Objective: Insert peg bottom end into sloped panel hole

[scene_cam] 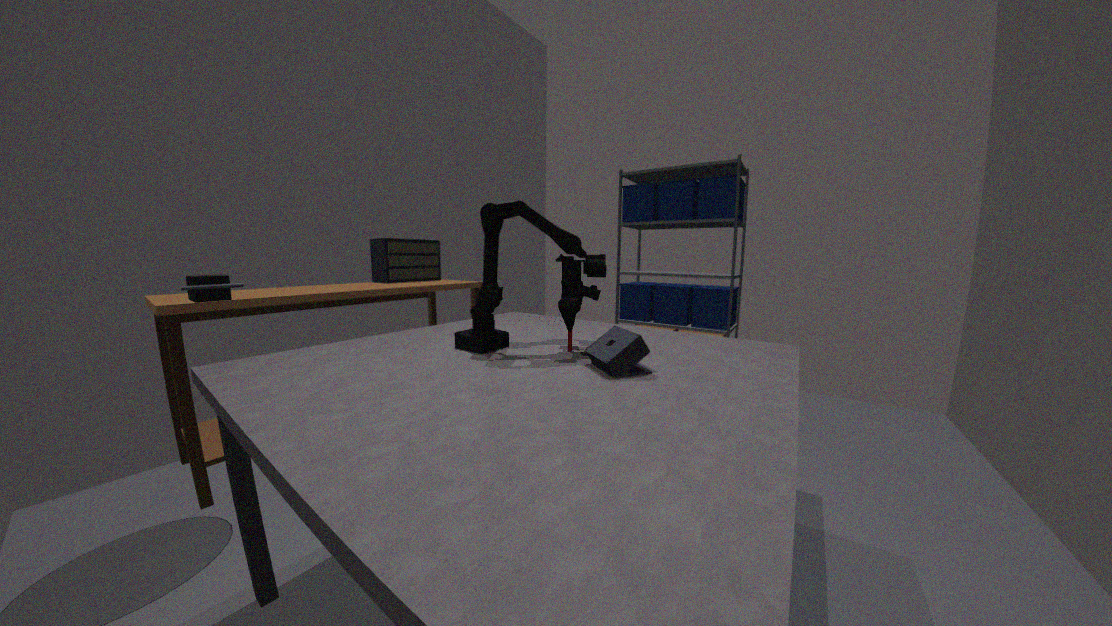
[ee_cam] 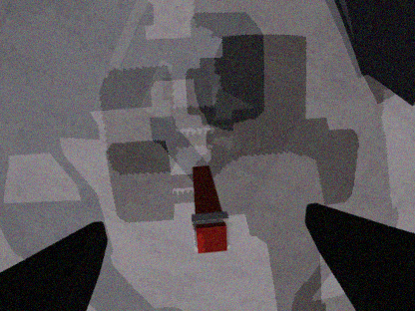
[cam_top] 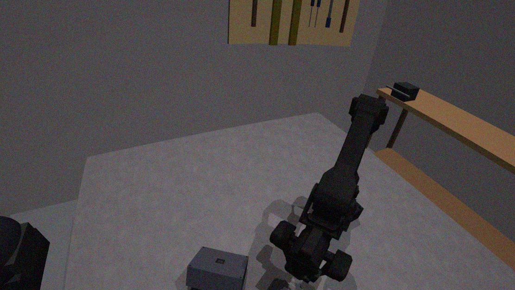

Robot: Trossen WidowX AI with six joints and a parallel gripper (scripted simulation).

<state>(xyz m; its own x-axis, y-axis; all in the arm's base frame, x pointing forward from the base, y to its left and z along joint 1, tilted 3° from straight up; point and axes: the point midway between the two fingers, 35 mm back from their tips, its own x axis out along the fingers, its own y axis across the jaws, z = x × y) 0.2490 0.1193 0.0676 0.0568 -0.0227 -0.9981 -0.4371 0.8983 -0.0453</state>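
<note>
My gripper tip is 1 cm above the square peg. The rest, counted from my gripper tip: panel block 19 cm ahead, 9 cm to the right, 2 cm below.
</note>
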